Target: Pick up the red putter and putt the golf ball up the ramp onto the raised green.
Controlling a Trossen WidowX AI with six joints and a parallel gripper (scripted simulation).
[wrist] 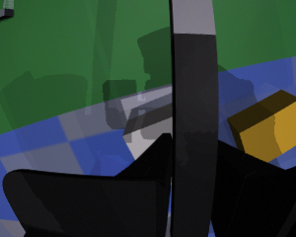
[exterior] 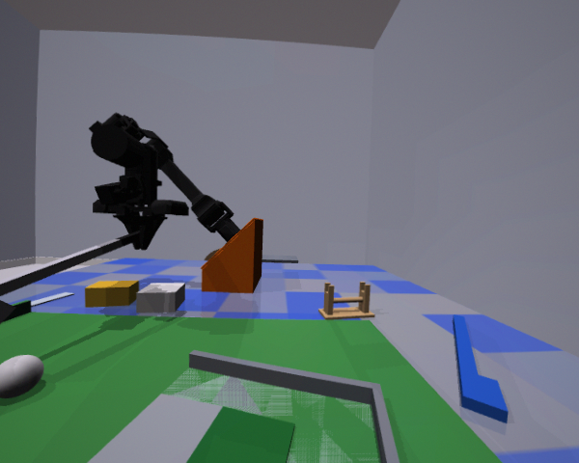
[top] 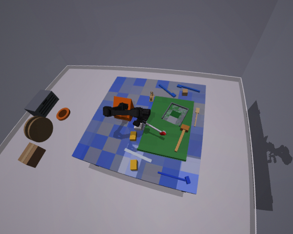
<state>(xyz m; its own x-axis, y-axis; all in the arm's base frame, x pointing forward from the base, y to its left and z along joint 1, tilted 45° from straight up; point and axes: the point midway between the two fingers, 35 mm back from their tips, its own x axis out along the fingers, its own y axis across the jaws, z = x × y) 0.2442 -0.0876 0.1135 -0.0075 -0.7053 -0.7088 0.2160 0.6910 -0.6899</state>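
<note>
Right now my gripper tip is 7 cm past the white block, 1 cm to the right of it and 12 cm above it. Also, from my gripper tip: red putter 12 cm ahead, 2 cm to the right, 1 cm below; green mat 24 cm ahead, 13 cm to the left, 14 cm below; white golf ball 22 cm ahead, 12 cm below.
</note>
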